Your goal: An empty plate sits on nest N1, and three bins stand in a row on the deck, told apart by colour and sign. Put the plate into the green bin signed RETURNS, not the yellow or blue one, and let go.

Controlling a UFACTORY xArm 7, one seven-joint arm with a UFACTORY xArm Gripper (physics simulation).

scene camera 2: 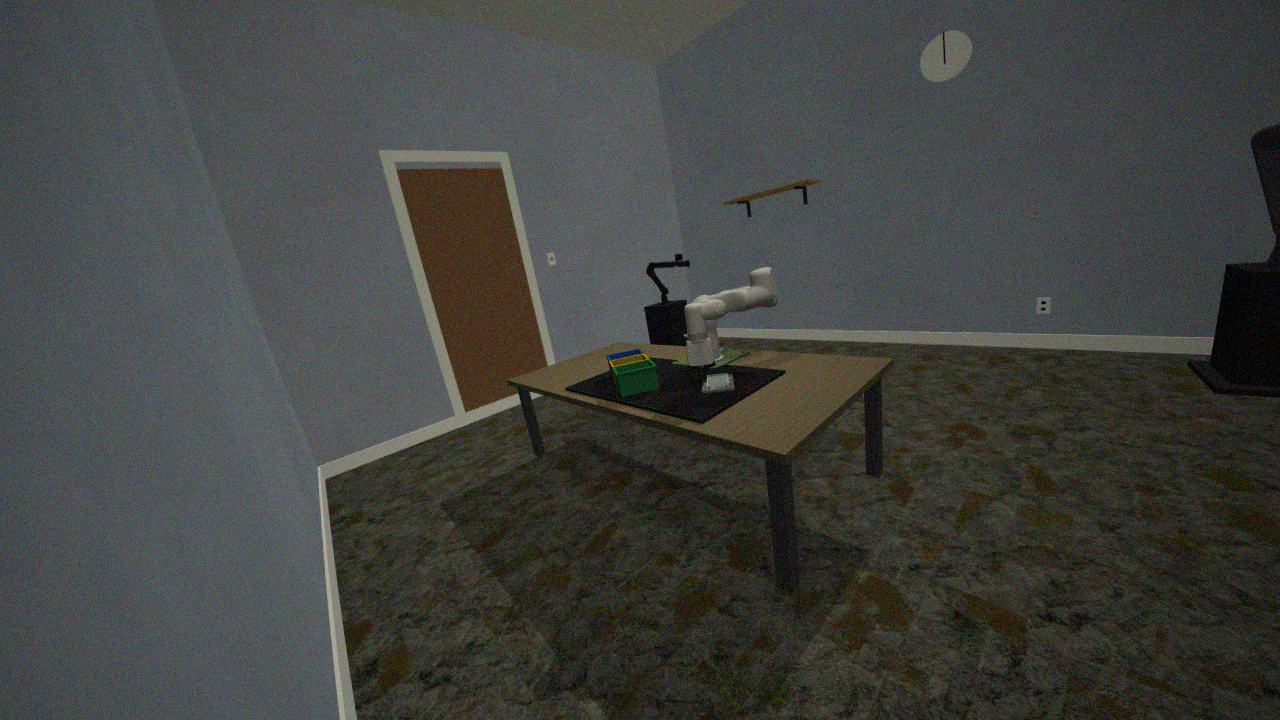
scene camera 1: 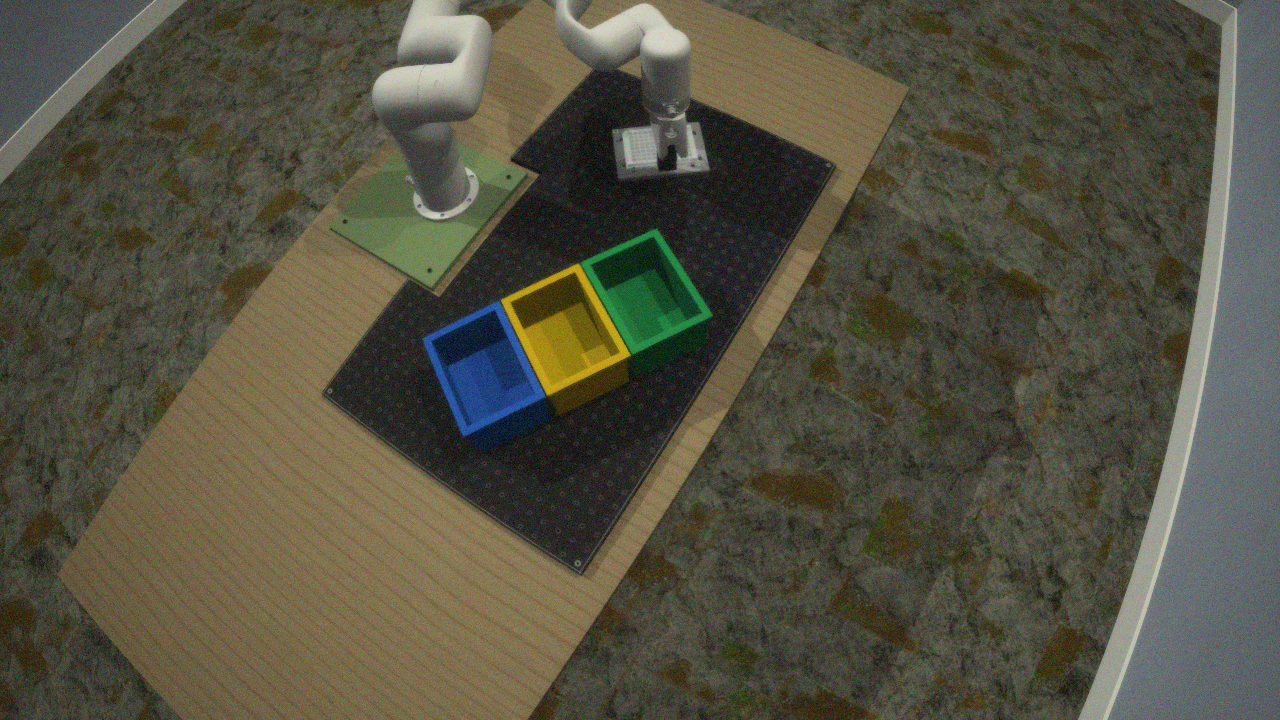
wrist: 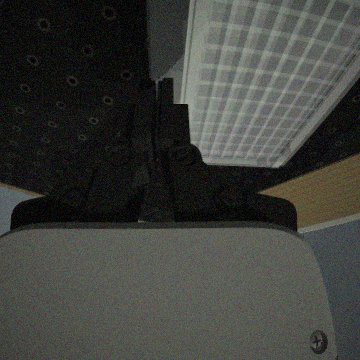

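Seen in the pictures: gripper, fingertip midpoint: [scene camera 2: 703,381] [scene camera 1: 667,167] [wrist: 158,100]; arm's base, link origin: [scene camera 1: 446,194].
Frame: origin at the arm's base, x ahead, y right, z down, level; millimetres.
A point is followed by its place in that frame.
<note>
The white gridded plate [scene camera 1: 639,145] {x 280, y -225, z -28 mm} [scene camera 2: 718,381] {x 333, y -263, z -26 mm} [wrist: 270,75] {x 299, y -235, z -27 mm} sits on the light grey nest [scene camera 1: 640,173] {x 307, y -177, z -14 mm} [wrist: 165,40] {x 322, y -189, z -14 mm}. My gripper [scene camera 1: 668,161] {x 347, y -202, z -25 mm} [wrist: 158,100] {x 347, y -202, z -25 mm} is shut and empty. In the wrist view its dark fingertips are together beside the plate's left edge, near the nest's wall; whether they touch it I cannot tell. In scene camera 1 they overlap the nest's front part and hide some of the plate. The green bin [scene camera 1: 666,353] {x 506, y 124, z -38 mm} [scene camera 2: 637,381] {x 482, y 25, z -52 mm} stands at the right end of the bin row in scene camera 1. Its sign cannot be read.
The yellow bin [scene camera 1: 588,392] {x 432, y 229, z -35 mm} stands against the green bin, and the blue bin [scene camera 1: 512,424] {x 362, y 327, z -52 mm} is at the row's other end. The bins stand on the black deck [scene camera 1: 537,501] {x 438, y 403, z -2 mm} [scene camera 2: 680,402] {x 511, y -212, z -2 mm}. The arm's base is on a green board [scene camera 1: 384,241] {x -50, y 135, z -1 mm} on the wooden table [scene camera 1: 295,573] {x 147, y 704, z 11 mm}.
</note>
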